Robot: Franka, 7 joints.
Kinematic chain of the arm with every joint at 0, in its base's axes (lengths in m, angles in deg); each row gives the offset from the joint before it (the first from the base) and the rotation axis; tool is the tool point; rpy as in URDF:
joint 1: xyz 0 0 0.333 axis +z
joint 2: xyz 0 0 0 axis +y
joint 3: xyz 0 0 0.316 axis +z
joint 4: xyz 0.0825 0 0 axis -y
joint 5: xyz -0.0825 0 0.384 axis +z
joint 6: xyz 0 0 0 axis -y
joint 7: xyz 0.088 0 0 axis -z
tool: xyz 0 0 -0.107 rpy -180 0 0
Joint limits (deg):
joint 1: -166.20..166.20
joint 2: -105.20..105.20
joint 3: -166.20..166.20
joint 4: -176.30..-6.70
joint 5: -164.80..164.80
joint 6: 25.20..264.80
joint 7: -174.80..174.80
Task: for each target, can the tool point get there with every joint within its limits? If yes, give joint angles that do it. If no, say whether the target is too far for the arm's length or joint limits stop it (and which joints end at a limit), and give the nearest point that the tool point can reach.
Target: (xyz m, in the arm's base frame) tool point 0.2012 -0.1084 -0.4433
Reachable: no: joint limits stop it (at a limit: joint 2) | nearest point 0.2078 -0.1120 -0.3587 | short by 0.085 m
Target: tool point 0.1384 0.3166 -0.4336
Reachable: no: joint limits stop it (at a limit: joint 2) | nearest point 0.1353 0.3095 -0.3580 | short by 0.076 m
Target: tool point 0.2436 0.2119 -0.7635
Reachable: no: too far | nearest point 0.2307 0.2007 -0.3603 | short by 0.404 m
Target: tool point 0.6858 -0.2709 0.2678
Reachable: yes | joints -37.44 77.56 50.63 -60.76 16.73 240.12 -30.28
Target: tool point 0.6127 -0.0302 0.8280
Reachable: yes | joints 134.23 -51.71 -83.60 -46.80 42.55 98.31 -78.61
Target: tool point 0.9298 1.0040 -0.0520
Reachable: no: too far | nearest point 0.5611 0.6059 0.1007 | short by 0.564 m
